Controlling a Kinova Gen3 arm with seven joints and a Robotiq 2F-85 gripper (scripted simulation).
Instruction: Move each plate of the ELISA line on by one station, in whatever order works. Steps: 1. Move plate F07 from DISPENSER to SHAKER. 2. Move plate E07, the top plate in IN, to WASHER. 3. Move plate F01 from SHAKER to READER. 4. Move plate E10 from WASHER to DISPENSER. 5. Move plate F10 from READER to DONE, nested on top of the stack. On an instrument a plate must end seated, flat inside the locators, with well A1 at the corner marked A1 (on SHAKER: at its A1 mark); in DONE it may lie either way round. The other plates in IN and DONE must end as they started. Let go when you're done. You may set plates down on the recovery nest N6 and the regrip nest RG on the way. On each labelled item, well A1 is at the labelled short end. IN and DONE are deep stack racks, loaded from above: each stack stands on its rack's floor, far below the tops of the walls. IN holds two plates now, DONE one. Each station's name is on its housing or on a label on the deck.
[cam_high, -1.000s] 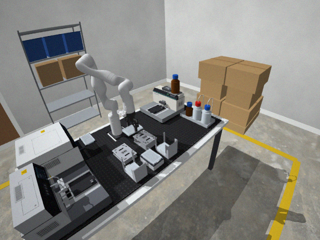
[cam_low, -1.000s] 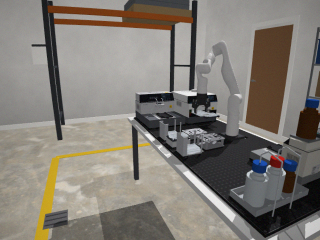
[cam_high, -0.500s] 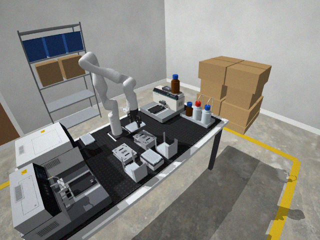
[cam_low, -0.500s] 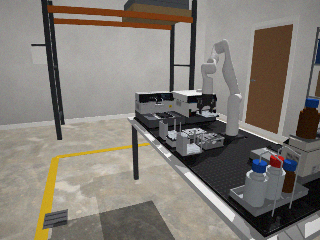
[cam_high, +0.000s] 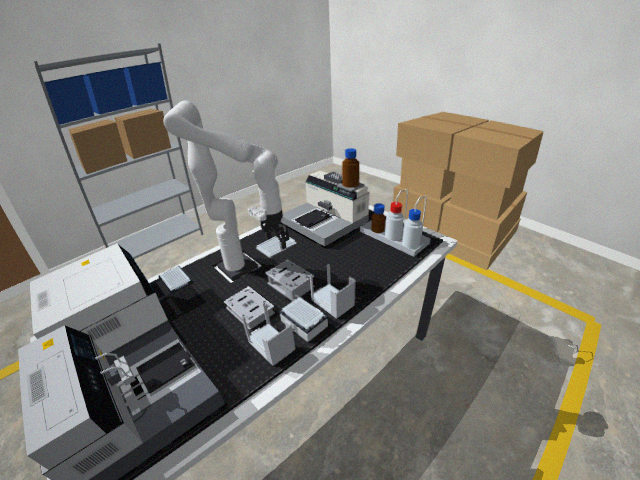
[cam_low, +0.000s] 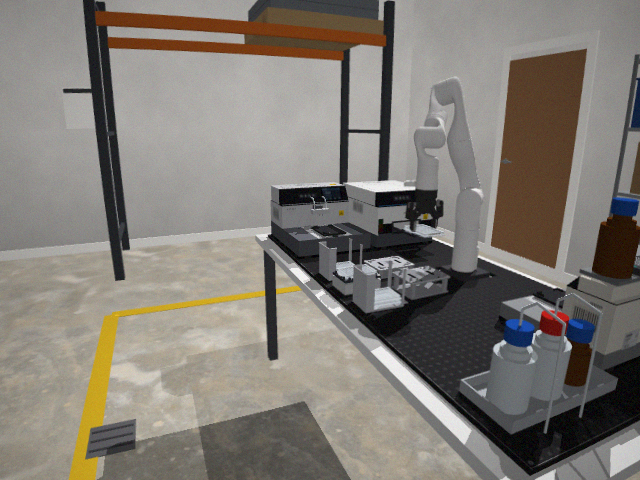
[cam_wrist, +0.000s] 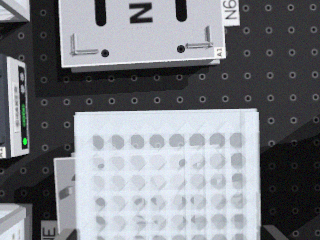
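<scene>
My gripper is now 410 mm to the right of the dispenser stage, 240 mm past it and 150 mm above it. From my hand the other things lie so: washer stage: 550 mm to the right, 130 mm below, 110 mm ahead; dispenser deck: 420 mm to the left, 240 mm behind, 190 mm below; brown bottle: 580 mm to the left, 120 mm behind, 70 mm above.
</scene>
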